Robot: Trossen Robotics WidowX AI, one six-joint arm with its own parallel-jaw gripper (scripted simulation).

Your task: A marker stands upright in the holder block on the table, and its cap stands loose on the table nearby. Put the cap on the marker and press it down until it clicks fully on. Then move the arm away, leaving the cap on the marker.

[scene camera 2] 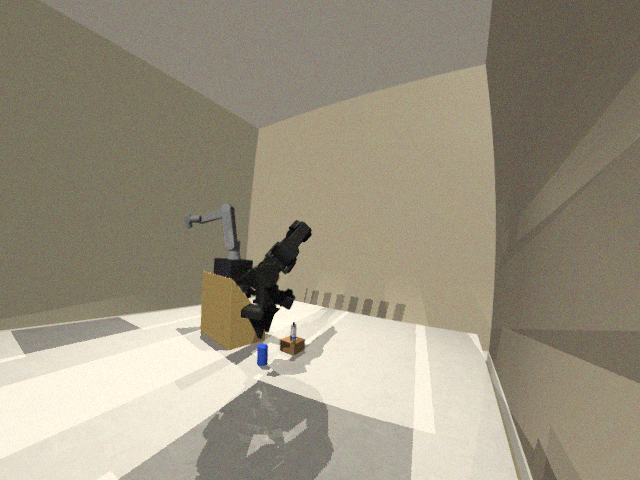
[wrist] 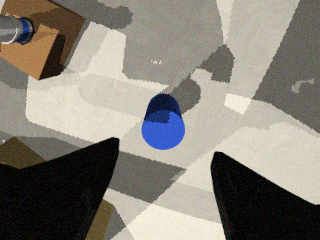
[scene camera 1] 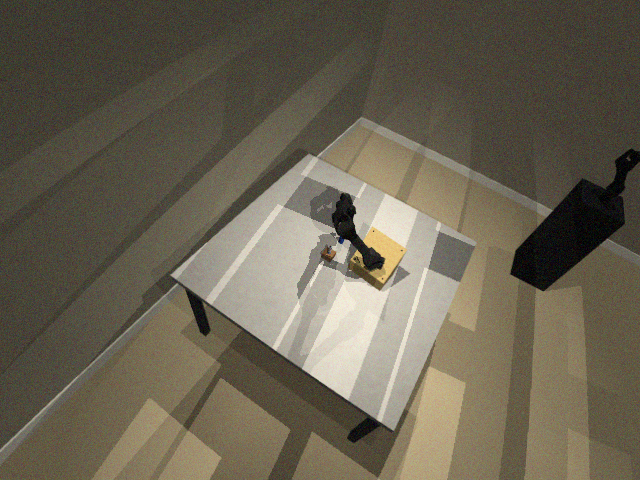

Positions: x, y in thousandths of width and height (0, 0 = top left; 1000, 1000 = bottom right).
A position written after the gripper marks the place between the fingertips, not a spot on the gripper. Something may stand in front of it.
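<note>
The gripper (scene camera 2: 412, 699) is visible in the scene. The wrist view takes in the gripper (wrist: 520, 635) as well, together with a blue cap (wrist: 511, 531).
</note>
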